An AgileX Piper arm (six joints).
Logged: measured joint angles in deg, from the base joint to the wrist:
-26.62, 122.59, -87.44, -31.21, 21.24, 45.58
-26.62, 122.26, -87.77, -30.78, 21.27, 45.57
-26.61, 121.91, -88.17, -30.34, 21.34, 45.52
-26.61, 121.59, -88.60, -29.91, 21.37, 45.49
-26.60, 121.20, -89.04, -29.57, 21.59, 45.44
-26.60, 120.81, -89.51, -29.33, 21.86, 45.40
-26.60, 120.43, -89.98, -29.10, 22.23, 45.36
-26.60, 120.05, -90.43, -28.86, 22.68, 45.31
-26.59, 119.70, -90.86, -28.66, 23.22, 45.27
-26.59, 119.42, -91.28, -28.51, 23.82, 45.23
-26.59, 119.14, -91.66, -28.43, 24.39, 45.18
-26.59, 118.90, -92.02, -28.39, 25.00, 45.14
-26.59, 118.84, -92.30, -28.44, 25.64, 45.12
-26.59, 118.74, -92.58, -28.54, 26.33, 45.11
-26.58, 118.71, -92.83, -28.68, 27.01, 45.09
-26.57, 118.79, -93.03, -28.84, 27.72, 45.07
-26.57, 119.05, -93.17, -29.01, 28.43, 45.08
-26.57, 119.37, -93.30, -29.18, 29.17, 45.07
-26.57, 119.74, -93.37, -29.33, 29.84, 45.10
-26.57, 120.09, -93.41, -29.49, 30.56, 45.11
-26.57, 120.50, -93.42, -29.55, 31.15, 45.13
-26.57, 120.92, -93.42, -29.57, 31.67, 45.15
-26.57, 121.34, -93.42, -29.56, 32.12, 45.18
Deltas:
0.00, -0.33, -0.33, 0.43, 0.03, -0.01
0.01, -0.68, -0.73, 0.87, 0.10, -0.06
0.01, -1.00, -1.16, 1.30, 0.13, -0.09
0.02, -1.39, -1.60, 1.64, 0.35, -0.14
0.02, -1.78, -2.07, 1.88, 0.62, -0.18
0.02, -2.16, -2.54, 2.11, 0.99, -0.22
0.02, -2.54, -2.99, 2.35, 1.44, -0.27
0.03, -2.89, -3.42, 2.55, 1.98, -0.31
0.03, -3.17, -3.84, 2.70, 2.58, -0.35
0.03, -3.45, -4.22, 2.78, 3.15, -0.40
0.03, -3.69, -4.58, 2.82, 3.76, -0.44
0.03, -3.75, -4.86, 2.77, 4.40, -0.46
0.03, -3.85, -5.14, 2.67, 5.09, -0.47
0.04, -3.88, -5.39, 2.53, 5.77, -0.49
0.05, -3.80, -5.59, 2.37, 6.48, -0.51
0.05, -3.54, -5.73, 2.20, 7.19, -0.50
0.05, -3.22, -5.86, 2.03, 7.93, -0.51
0.05, -2.85, -5.93, 1.88, 8.60, -0.48
0.05, -2.50, -5.97, 1.72, 9.32, -0.47
0.05, -2.09, -5.98, 1.66, 9.91, -0.45
0.05, -1.67, -5.98, 1.64, 10.43, -0.43
0.05, -1.25, -5.98, 1.65, 10.88, -0.40

